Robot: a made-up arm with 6 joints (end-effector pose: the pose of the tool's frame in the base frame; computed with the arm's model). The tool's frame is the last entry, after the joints. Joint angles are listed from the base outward.
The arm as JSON. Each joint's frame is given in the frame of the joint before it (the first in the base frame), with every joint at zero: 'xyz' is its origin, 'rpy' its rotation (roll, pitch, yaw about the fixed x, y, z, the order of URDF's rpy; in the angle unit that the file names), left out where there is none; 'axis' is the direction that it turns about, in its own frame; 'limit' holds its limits. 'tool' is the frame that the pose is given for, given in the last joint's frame.
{
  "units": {
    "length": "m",
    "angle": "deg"
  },
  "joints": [
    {
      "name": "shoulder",
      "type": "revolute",
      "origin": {
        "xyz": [
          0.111,
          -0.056,
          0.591
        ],
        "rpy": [
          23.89,
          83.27,
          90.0
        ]
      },
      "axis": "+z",
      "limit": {
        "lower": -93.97,
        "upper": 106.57
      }
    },
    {
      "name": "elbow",
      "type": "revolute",
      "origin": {
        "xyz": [
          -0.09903,
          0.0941,
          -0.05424
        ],
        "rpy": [
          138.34,
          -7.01,
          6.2
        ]
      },
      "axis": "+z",
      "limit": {
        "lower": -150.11,
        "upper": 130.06
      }
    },
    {
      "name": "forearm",
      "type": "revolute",
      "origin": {
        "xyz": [
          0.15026,
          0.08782,
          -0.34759
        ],
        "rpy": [
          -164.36,
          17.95,
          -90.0
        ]
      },
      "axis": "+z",
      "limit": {
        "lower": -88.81,
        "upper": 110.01
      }
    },
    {
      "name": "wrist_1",
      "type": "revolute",
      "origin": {
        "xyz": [
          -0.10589,
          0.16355,
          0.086
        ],
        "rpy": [
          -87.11,
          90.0,
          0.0
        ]
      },
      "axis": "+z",
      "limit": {
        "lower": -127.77,
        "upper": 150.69
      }
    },
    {
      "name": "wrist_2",
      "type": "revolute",
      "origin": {
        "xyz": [
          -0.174,
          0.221,
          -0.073
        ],
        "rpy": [
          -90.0,
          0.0,
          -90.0
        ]
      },
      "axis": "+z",
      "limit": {
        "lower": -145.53,
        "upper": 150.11
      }
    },
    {
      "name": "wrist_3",
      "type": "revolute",
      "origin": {
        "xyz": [
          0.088,
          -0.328,
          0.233
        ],
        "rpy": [
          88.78,
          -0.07,
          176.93
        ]
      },
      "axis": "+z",
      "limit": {
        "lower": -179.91,
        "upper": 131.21
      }
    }
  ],
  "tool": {
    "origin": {
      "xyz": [
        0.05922,
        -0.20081,
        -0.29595
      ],
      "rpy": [
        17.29,
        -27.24,
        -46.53
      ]
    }
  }
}
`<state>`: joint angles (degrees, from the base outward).
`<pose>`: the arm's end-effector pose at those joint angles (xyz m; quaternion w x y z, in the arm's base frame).
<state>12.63 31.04 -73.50 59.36 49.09 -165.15</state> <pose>-0.3444 -0.0335 0.7844 0.8704 -0.3723 0.0343 -0.3203</pose>
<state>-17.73 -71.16 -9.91 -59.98 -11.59 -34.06</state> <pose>0.4818 0.5879 0.7687 0.0067 -0.7498 -0.0942 0.6549</pose>
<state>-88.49 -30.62 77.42 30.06 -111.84 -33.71</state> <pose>1.0771 0.1116 -0.2219 0.5805 -0.0702 -0.1080 0.8040</pose>
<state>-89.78 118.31 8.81 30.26 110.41 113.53</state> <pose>0.1108 0.1160 0.5423 0.1182 0.4699 -0.7718 -0.4118</pose>
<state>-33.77 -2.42 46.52 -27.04 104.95 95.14</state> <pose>-0.2433 0.5176 0.5772 0.1640 -0.7225 0.2745 -0.6130</pose>
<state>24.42 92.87 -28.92 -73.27 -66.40 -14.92</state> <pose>-0.4034 -0.4576 0.9158 0.6612 -0.5868 -0.2726 -0.3798</pose>
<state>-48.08 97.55 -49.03 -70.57 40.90 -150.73</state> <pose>0.0477 0.7883 0.3139 0.6040 0.5128 -0.3638 0.4897</pose>
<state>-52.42 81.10 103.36 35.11 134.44 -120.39</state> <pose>0.2923 0.4024 0.1487 0.8925 0.1297 0.0781 0.4250</pose>
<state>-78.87 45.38 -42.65 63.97 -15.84 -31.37</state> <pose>-0.1877 0.6727 -0.2223 0.9232 0.3546 -0.0208 0.1466</pose>
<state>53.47 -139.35 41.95 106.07 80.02 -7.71</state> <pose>-0.0292 -0.1218 0.7378 0.7536 0.1213 0.1349 0.6318</pose>
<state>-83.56 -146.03 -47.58 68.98 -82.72 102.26</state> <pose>0.3194 0.5353 -0.6139 0.7607 0.2740 -0.2313 -0.5411</pose>
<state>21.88 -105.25 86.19 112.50 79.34 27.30</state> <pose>-0.2608 -0.1452 0.5874 0.6070 -0.1299 0.3366 0.7081</pose>
